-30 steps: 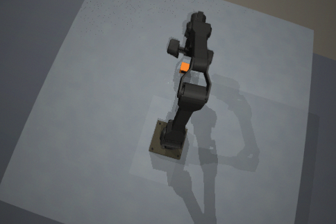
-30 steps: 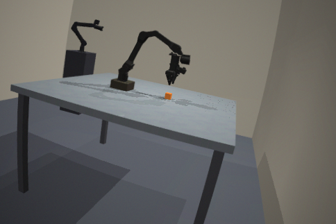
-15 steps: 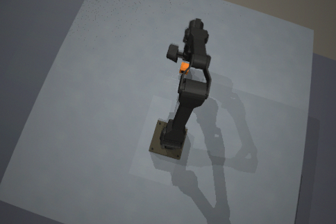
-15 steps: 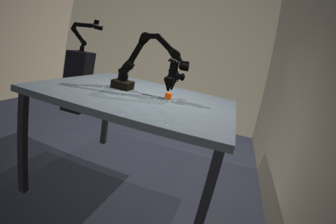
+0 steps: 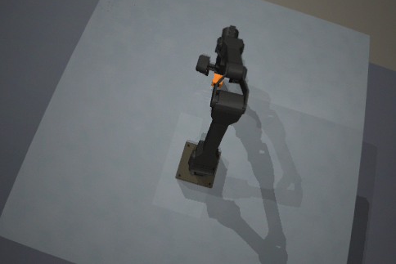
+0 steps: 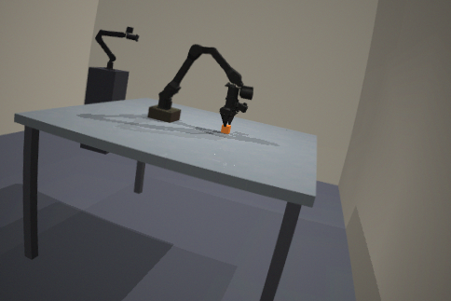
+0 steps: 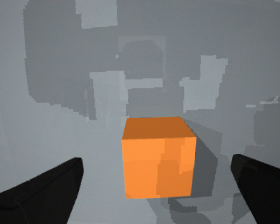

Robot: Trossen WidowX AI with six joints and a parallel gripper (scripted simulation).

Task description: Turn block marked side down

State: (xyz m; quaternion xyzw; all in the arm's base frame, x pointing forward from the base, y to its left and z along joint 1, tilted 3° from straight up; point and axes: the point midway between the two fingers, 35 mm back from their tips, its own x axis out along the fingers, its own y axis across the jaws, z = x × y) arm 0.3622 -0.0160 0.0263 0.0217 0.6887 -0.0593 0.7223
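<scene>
Now: gripper tip 20 mm above the orange block and 10 mm past it.
</scene>
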